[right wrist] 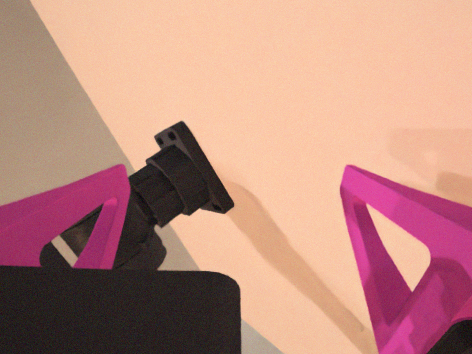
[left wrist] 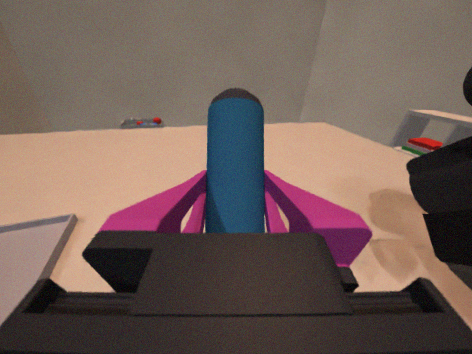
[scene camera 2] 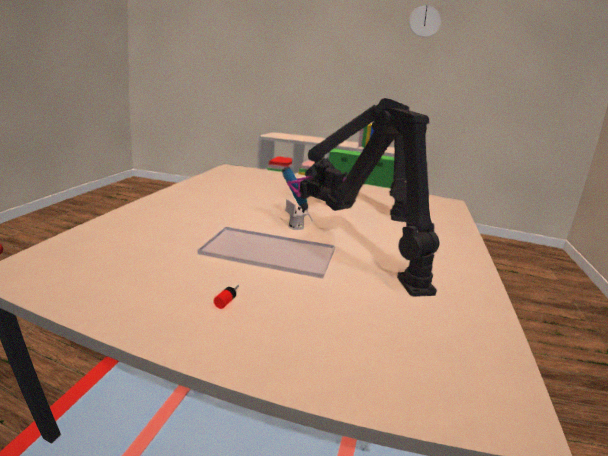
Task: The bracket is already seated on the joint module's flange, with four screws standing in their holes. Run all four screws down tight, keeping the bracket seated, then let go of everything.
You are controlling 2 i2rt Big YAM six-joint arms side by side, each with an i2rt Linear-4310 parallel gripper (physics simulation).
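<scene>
A blue screwdriver with a dark cap is gripped by my left gripper, its two magenta fingers pressed on the handle. In the scene view the driver leans, and its dark lower end is at the top of the small grey-white joint module. The pale bracket shows at the module's top. The screws and the contact at the driver's tip are too small to make out. My right gripper is wide open and empty, high over the table; the module does not show in its view.
A shallow grey tray lies in front of the module. A red screwdriver lies nearer the front edge. The other arm's black links stand close on the right. An arm's black base shows in the right wrist view.
</scene>
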